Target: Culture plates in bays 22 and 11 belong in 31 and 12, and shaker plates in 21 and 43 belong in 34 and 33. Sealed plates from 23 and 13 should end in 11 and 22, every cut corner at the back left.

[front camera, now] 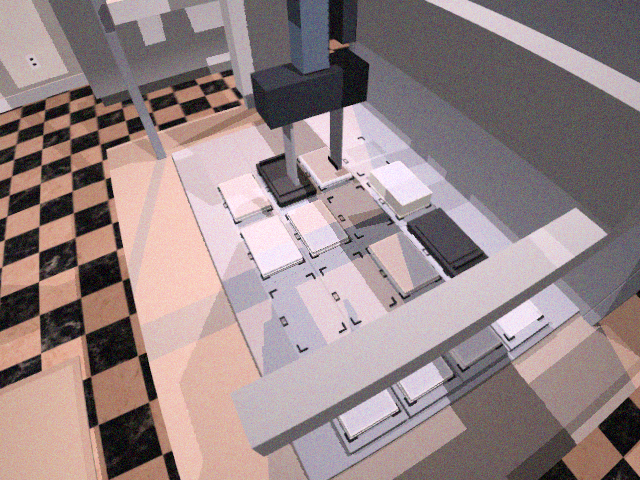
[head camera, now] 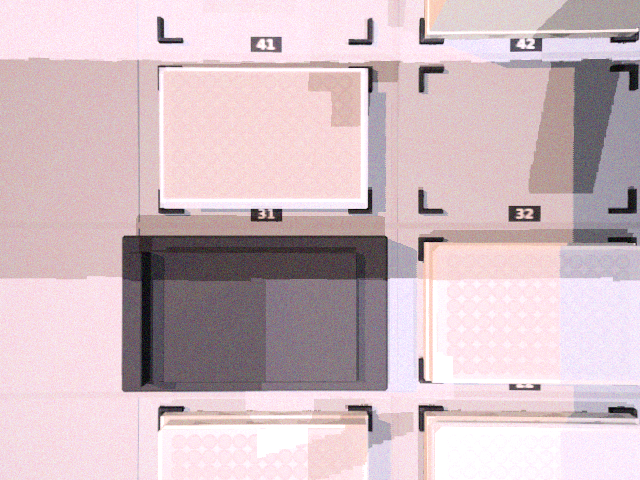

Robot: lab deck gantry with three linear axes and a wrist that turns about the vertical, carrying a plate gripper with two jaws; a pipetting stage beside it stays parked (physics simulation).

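Observation:
My gripper hangs raised over the deck, open, with nothing between its jaws; it does not show in the head view. A pale plate with round wells lies in bay 22, cut corner at the upper left in the head view. Another welled plate lies in bay 11. White plates lie in bay 31 and bay 12. The dark shaker at bay 21 and dark shaker at bay 43 bear no plate. A plate lies in bay 33.
A tall pale block stands at bay 42. A grey beam crosses the front view and partly hides several plates in the nearest column, among them a shaded plate that seems to be in bay 34. Corner brackets mark bay 32.

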